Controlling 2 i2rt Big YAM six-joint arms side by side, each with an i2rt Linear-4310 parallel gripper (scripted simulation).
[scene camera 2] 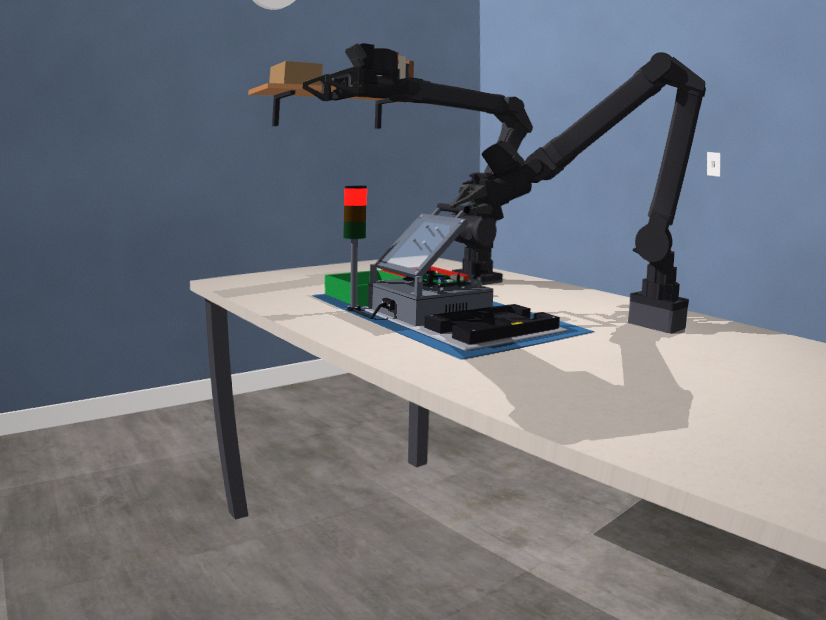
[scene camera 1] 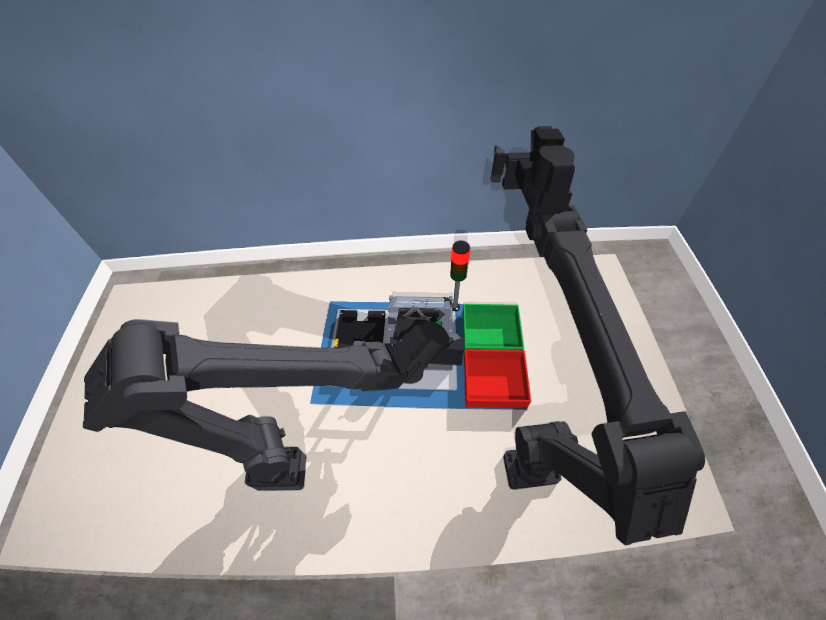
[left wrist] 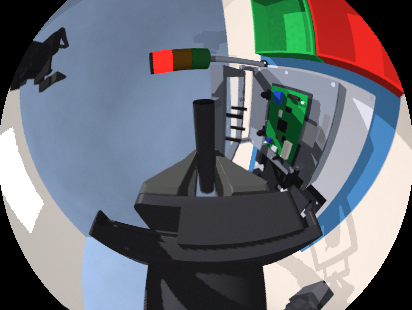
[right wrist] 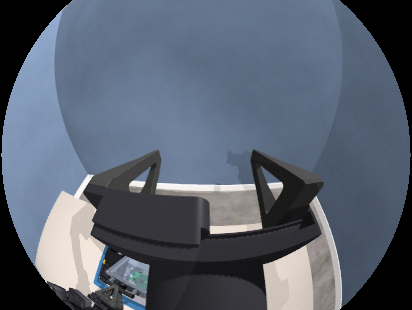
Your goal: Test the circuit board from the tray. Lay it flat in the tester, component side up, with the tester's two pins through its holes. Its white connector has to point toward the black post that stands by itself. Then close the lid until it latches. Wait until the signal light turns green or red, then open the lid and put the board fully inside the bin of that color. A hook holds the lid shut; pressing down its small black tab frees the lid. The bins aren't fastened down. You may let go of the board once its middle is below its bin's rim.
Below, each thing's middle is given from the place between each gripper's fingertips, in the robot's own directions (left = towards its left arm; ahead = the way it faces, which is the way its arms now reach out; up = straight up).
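The green circuit board [left wrist: 285,120] is 14 cm below my left hand [scene camera 2: 452,210], 3 cm ahead of it and 1 cm to the right of it. Counting from my left hand too, there's the clear lid [scene camera 2: 417,249], 6 cm below, 6 cm ahead and 1 cm to the right. The red bin [scene camera 1: 495,376] is 20 cm below that same left hand, 8 cm behind it and 20 cm to the right of it, and the green bin [scene camera 1: 487,326] is 20 cm below my left hand, 7 cm ahead of it and 21 cm to the right of it.
My right hand [scene camera 2: 313,82] is 34 cm above the clear lid, 15 cm past it and 21 cm to the right of it. The green circuit board is 42 cm below my right hand, 18 cm behind it and 22 cm to the left of it. From my right hand again, the green bin is 48 cm below, 14 cm behind and 1 cm to the left, while the red bin is 48 cm below, 29 cm behind and 2 cm to the left.
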